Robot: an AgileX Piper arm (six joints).
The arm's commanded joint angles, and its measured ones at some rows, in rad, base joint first. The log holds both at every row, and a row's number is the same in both.
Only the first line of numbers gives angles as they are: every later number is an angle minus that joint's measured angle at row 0.
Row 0, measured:
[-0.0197, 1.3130, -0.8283, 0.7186, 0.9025, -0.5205]
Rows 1 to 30, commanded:
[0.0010, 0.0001, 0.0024, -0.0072, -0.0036, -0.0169]
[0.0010, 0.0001, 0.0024, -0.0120, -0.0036, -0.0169]
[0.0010, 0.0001, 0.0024, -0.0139, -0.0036, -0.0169]
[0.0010, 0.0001, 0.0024, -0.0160, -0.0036, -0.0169]
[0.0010, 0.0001, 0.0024, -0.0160, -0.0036, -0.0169]
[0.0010, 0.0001, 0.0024, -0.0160, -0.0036, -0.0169]
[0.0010, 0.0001, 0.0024, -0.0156, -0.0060, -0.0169]
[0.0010, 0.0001, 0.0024, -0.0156, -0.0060, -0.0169]
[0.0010, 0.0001, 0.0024, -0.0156, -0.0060, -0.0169]
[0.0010, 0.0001, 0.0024, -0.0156, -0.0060, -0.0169]
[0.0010, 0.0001, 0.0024, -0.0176, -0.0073, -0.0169]
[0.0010, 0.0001, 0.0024, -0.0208, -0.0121, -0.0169]
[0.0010, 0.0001, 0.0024, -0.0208, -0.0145, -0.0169]
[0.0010, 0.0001, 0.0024, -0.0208, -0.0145, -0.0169]
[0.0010, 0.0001, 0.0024, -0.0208, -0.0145, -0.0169]
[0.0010, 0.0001, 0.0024, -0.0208, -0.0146, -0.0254]
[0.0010, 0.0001, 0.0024, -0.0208, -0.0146, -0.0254]
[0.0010, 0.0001, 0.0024, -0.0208, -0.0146, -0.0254]
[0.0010, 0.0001, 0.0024, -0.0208, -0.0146, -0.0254]
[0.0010, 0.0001, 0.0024, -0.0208, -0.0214, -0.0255]
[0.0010, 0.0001, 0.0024, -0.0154, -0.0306, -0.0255]
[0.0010, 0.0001, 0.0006, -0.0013, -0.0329, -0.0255]
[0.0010, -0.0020, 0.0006, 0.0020, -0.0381, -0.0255]
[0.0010, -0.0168, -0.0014, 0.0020, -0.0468, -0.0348]
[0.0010, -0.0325, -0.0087, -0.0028, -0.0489, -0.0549]
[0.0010, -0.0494, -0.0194, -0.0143, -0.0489, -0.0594]
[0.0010, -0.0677, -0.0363, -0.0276, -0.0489, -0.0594]
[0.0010, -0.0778, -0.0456, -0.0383, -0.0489, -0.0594]
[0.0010, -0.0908, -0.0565, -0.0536, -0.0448, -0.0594]
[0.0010, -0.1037, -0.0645, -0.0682, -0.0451, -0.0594]
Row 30, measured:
[0.0000, -0.0535, -0.0277, -0.0212, -0.0320, -0.0423]
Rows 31 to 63, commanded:
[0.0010, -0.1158, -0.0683, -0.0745, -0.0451, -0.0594]
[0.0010, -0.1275, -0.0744, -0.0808, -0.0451, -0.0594]
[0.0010, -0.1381, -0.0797, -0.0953, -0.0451, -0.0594]
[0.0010, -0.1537, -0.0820, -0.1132, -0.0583, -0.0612]
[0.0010, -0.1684, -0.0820, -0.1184, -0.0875, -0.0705]
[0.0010, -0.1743, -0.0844, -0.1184, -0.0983, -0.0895]
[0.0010, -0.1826, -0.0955, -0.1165, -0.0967, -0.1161]
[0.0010, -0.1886, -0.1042, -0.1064, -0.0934, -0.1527]
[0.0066, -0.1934, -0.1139, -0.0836, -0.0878, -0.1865]
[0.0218, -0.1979, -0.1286, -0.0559, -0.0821, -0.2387]
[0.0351, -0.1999, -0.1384, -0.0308, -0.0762, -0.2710]
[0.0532, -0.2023, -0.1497, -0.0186, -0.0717, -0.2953]
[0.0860, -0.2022, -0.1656, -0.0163, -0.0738, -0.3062]
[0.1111, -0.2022, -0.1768, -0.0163, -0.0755, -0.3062]
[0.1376, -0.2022, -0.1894, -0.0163, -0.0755, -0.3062]
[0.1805, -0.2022, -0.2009, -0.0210, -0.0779, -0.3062]
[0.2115, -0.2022, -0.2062, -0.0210, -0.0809, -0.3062]
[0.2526, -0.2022, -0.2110, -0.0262, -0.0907, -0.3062]
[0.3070, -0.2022, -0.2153, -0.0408, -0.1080, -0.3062]
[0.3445, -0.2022, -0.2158, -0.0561, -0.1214, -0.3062]
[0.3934, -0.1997, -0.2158, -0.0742, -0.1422, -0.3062]
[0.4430, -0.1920, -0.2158, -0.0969, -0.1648, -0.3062]
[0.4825, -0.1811, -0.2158, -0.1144, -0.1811, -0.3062]
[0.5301, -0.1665, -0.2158, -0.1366, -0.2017, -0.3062]
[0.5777, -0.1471, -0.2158, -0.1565, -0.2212, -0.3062]
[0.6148, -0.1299, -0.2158, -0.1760, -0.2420, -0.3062]
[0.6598, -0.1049, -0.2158, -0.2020, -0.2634, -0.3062]
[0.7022, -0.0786, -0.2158, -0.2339, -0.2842, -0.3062]
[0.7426, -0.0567, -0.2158, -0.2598, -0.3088, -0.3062]
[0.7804, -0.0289, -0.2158, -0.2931, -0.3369, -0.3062]
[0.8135, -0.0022, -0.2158, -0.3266, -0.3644, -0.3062]
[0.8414, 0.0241, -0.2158, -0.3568, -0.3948, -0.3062]
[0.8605, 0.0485, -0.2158, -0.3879, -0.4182, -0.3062]
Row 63, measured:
[0.7605, -0.0351, -0.2103, -0.2722, -0.3145, -0.2968]
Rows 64 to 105, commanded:
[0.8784, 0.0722, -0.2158, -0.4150, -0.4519, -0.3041]
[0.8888, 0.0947, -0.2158, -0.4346, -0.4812, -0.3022]
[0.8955, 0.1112, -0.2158, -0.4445, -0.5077, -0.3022]
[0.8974, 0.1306, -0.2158, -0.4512, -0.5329, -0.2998]
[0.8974, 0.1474, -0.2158, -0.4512, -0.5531, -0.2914]
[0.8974, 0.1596, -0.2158, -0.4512, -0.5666, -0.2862]
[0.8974, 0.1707, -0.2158, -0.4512, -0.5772, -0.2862]
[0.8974, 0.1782, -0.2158, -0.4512, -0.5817, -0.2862]
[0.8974, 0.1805, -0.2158, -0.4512, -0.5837, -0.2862]
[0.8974, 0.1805, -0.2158, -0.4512, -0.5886, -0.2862]
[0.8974, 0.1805, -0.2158, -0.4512, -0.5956, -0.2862]
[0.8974, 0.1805, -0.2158, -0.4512, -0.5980, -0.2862]
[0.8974, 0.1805, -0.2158, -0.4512, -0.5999, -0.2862]
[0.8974, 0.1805, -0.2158, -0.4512, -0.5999, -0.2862]
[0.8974, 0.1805, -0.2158, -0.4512, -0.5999, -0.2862]
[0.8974, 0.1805, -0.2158, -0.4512, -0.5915, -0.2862]
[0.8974, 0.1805, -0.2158, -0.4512, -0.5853, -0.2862]
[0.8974, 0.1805, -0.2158, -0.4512, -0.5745, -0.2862]
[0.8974, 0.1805, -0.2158, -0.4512, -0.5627, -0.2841]
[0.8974, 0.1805, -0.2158, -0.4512, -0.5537, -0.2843]
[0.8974, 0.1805, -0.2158, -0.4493, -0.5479, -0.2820]
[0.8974, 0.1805, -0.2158, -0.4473, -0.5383, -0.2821]
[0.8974, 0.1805, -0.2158, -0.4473, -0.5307, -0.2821]
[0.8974, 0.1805, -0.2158, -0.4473, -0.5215, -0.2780]
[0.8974, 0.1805, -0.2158, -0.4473, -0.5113, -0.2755]
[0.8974, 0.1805, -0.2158, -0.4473, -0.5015, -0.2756]
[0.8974, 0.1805, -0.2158, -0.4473, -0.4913, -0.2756]
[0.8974, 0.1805, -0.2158, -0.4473, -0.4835, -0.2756]
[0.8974, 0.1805, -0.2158, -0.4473, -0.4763, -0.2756]
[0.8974, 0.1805, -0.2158, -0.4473, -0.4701, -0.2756]
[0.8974, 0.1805, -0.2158, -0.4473, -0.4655, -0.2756]
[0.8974, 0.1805, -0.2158, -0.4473, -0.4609, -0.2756]
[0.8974, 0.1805, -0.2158, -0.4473, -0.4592, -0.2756]
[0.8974, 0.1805, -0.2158, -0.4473, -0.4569, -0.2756]
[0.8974, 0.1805, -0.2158, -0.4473, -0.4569, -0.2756]
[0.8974, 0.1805, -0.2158, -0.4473, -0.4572, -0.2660]
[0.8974, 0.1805, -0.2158, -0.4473, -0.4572, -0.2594]
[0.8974, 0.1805, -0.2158, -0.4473, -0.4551, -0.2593]
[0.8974, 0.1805, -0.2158, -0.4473, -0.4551, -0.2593]
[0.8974, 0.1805, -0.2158, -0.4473, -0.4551, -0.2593]
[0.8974, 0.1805, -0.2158, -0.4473, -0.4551, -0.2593]
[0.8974, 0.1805, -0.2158, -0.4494, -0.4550, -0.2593]
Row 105, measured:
[0.8963, 0.1808, -0.2153, -0.4474, -0.4905, -0.2670]
